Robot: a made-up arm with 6 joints. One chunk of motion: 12 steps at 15 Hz.
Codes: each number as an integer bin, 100 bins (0 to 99) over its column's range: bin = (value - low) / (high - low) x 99, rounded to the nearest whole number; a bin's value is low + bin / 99 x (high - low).
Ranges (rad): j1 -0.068..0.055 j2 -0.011..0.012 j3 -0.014..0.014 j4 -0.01..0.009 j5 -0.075..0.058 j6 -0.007..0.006
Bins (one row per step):
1: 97 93 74 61 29 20
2: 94 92 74 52 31 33
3: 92 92 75 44 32 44
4: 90 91 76 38 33 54
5: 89 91 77 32 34 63
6: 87 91 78 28 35 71
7: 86 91 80 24 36 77
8: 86 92 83 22 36 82
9: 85 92 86 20 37 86
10: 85 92 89 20 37 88
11: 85 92 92 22 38 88
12: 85 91 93 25 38 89
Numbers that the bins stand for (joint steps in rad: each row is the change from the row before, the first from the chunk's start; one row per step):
1: 0.05252 0.01061 0.00693 0.00171 -0.03604 -0.00437
2: 0.04879 0.01037 0.00693 -0.00002 -0.03335 -0.00267
3: 0.04630 0.01037 0.00721 -0.00156 -0.03201 -0.00122
4: 0.04382 0.01014 0.00749 -0.00271 -0.03067 0.00009
5: 0.04258 0.01014 0.00778 -0.00386 -0.02932 0.00127
6: 0.04009 0.01014 0.00806 -0.00463 -0.02798 0.00232
7: 0.03885 0.01014 0.00863 -0.00539 -0.02664 0.00311
8: 0.03885 0.01037 0.00947 -0.00578 -0.02664 0.00377
9: 0.03761 0.01037 0.01032 -0.00616 -0.02529 0.00429
10: 0.03761 0.01037 0.01117 -0.00616 -0.02529 0.00456
11: 0.03761 0.01037 0.01202 -0.00578 -0.02395 0.00456
12: 0.03761 0.01014 0.01230 -0.00520 -0.02395 0.00469

